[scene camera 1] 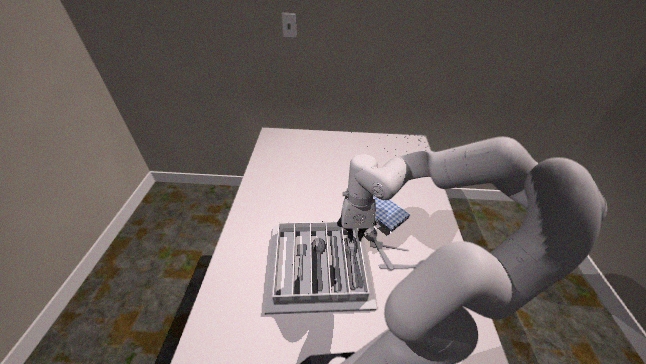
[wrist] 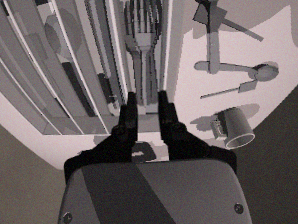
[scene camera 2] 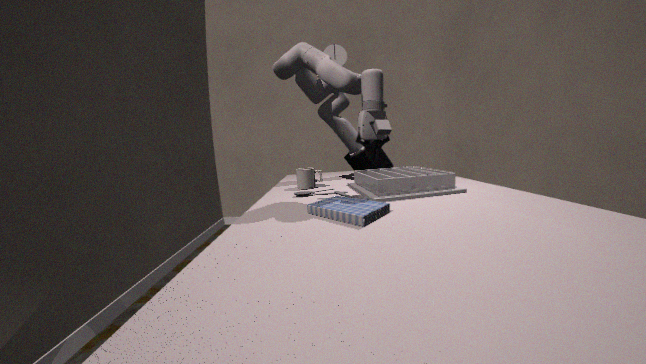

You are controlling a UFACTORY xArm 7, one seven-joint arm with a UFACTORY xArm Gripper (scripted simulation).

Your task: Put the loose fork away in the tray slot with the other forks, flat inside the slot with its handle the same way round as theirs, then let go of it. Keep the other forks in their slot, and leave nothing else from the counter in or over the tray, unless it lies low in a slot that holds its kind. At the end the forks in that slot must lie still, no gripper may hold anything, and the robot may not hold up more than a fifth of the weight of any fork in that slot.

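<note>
The gripper (scene camera 1: 355, 238), seen too in the wrist view (wrist: 147, 101). A mug (wrist: 232, 123).
</note>
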